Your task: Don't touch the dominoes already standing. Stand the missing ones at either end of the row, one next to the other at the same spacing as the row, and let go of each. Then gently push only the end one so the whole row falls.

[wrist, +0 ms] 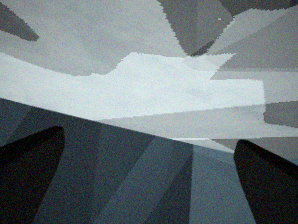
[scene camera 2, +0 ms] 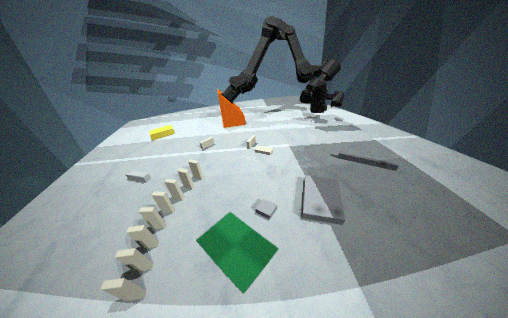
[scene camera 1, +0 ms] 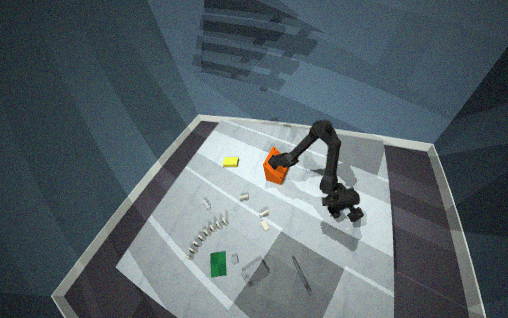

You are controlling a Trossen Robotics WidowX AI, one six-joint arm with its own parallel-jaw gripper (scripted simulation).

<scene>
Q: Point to a green flat patch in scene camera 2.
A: At 240, 252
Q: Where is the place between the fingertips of my gripper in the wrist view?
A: At 151, 142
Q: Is my gripper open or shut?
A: Open.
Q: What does my gripper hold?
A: Nothing.
</scene>
